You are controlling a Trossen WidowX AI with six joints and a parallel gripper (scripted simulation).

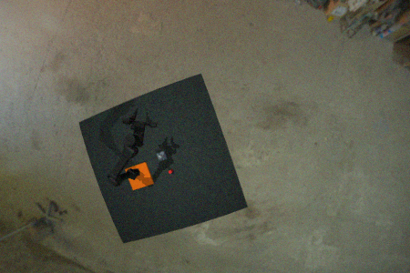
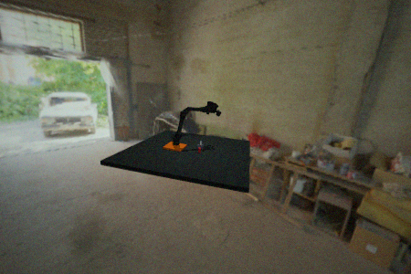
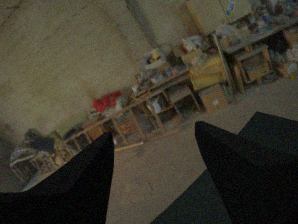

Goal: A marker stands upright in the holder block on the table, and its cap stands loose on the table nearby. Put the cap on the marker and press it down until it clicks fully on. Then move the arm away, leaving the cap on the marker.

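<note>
Right now the red cap is 47 cm to the right of my gripper tip, 39 cm below it and 2 cm behind it. Also, from my gripper tip: marker: 38 cm below, 33 cm to the right, 7 cm behind.
</note>
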